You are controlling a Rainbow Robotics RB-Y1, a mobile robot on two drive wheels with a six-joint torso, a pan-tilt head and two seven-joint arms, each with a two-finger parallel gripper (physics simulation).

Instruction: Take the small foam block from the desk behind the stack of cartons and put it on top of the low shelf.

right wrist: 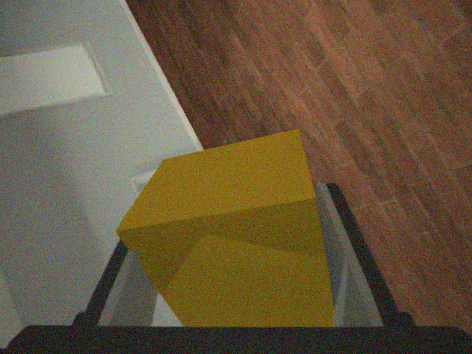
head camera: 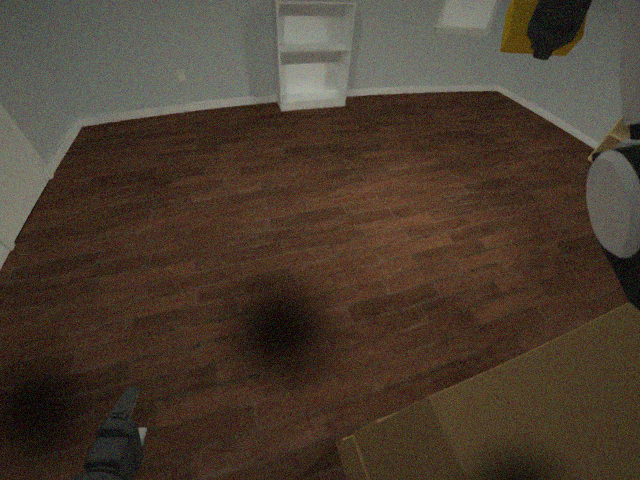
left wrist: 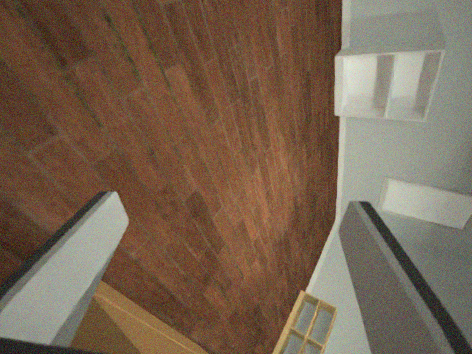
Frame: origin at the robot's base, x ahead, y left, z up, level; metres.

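Seen in the pictures: left gripper, fingertip midpoint: (head camera: pixel 137 409) (left wrist: pixel 229 211); right gripper, fingertip midpoint: (right wrist: pixel 240 199) (head camera: pixel 552 32).
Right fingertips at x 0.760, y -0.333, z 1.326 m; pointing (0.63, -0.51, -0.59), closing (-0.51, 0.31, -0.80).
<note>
A point is followed by its place in that frame.
The yellow foam block (head camera: pixel 516 25) @(z 1.329, x 0.740, y -0.263 m) (right wrist: pixel 235 185) @(z 1.342, x 0.729, y -0.346 m) is held high between the fingers of my right gripper (right wrist: pixel 240 199) @(z 1.326, x 0.760, y -0.333 m), which is shut on it. In the head view the dark right gripper hangs at the top right, partly in front of the block. My left gripper (head camera: pixel 136 413) @(z 0.796, x 0.360, y 0.317 m) (left wrist: pixel 229 211) @(z 0.796, x 0.360, y 0.317 m) is open and empty, over the floor at the lower left of the head view. A low white shelf unit (head camera: pixel 279 77) (left wrist: pixel 389 85) with two compartments stands against the far wall. In the right wrist view a white corner (right wrist: pixel 144 177) @(z 0.901, x 3.775, y -0.269 m) shows behind the block, the rest hidden.
A large brown carton (head camera: pixel 542 392) @(z 1.080, x 0.354, y -0.253 m) (left wrist: pixel 135 320) @(z 0.291, x 0.421, y -0.324 m) is at the lower right of the head view. A light wooden rack (head camera: pixel 611 138) @(z 0.269, x 2.923, y -3.228 m) (left wrist: pixel 289 325) @(z 0.060, x 2.334, y -3.289 m) stands by the right wall. A white panel (head camera: pixel 465 12) @(z 1.003, x 4.514, y -1.777 m) (left wrist: pixel 427 204) @(z 1.452, x 4.523, y -1.806 m) (right wrist: pixel 50 77) @(z 1.361, x 4.524, y -1.806 m) is on the wall. A pale furniture side (head camera: pixel 20 175) @(z 0.226, x 1.819, y 2.264 m) is at the left.
</note>
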